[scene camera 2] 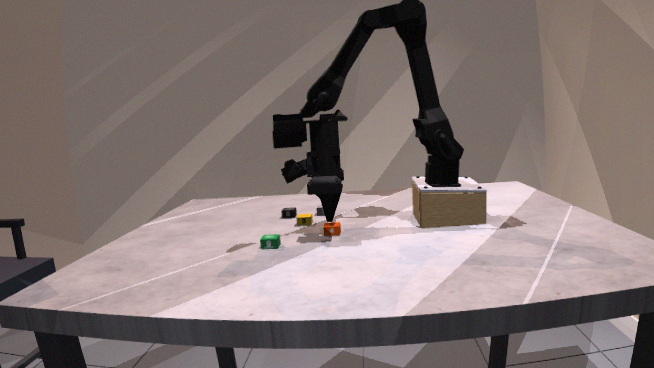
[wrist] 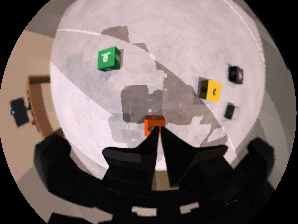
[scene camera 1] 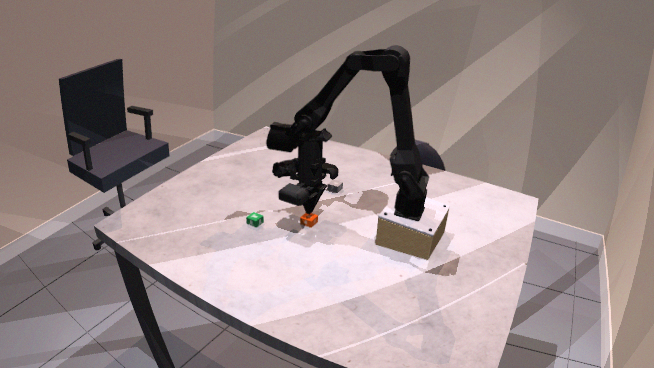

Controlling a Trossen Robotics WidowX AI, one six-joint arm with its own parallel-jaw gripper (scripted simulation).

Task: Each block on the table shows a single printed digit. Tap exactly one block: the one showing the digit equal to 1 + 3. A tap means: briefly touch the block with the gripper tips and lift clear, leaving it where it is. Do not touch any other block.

Observation:
My gripper [scene camera 2: 329,221] is shut, holding nothing.
My gripper also shows in the wrist view [wrist: 159,128] and in scene camera 1 [scene camera 1: 309,212].

